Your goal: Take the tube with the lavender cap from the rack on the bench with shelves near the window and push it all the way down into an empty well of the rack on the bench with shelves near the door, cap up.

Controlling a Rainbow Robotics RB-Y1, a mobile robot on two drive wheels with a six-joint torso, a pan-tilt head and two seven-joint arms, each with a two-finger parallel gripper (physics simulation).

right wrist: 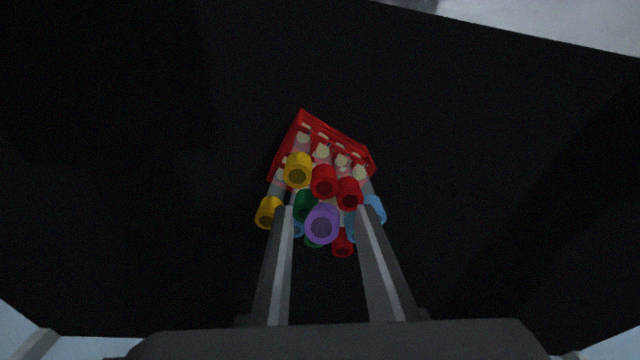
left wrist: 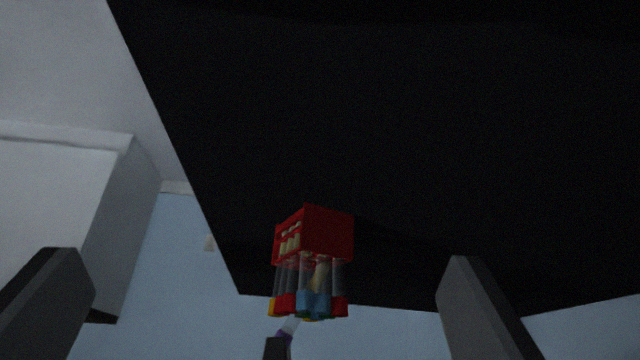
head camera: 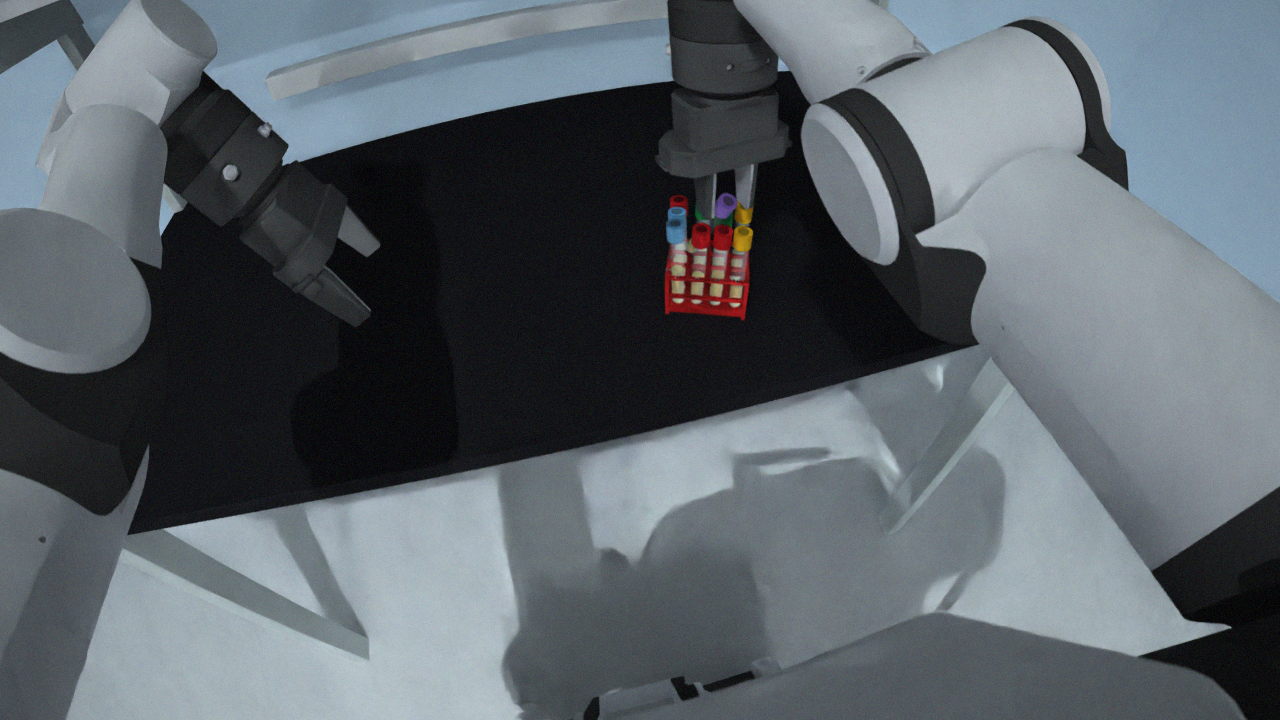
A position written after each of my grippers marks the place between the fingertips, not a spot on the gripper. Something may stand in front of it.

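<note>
I can see my left gripper (head camera: 369, 281) (left wrist: 272, 272). My right gripper (head camera: 725, 209) (right wrist: 324, 216) is in sight as well, and there is also a white cabinet (left wrist: 94, 190).
</note>
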